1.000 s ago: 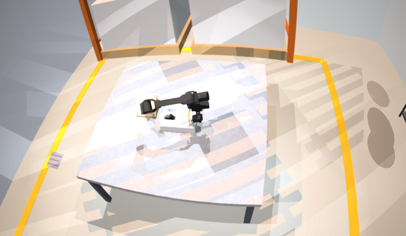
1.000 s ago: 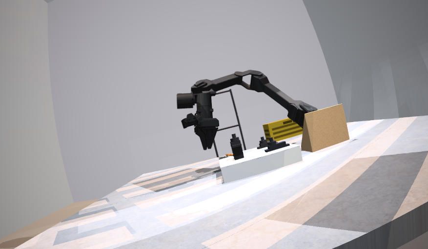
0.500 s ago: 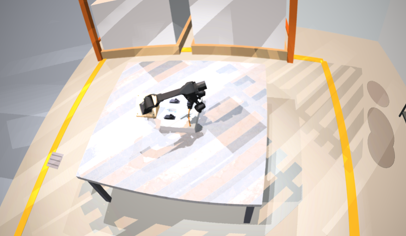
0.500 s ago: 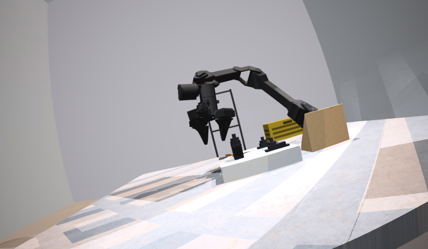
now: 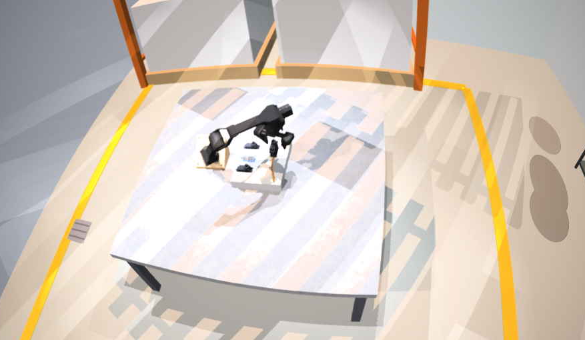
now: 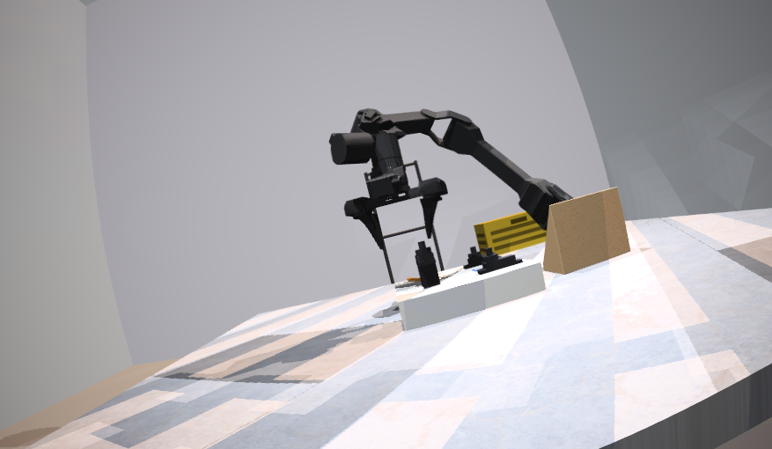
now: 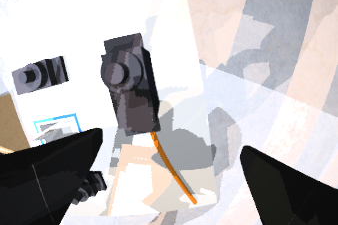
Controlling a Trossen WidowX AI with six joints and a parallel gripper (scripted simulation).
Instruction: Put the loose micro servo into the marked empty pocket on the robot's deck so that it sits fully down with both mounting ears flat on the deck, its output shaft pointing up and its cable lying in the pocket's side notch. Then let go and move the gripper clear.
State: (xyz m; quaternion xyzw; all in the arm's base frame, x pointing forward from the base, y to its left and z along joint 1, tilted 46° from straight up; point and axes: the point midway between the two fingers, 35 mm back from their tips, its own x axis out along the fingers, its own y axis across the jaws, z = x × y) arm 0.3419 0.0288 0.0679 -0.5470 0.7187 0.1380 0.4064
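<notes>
Right now the white deck block is 4 cm behind my gripper tip and 10 cm below it.
</notes>
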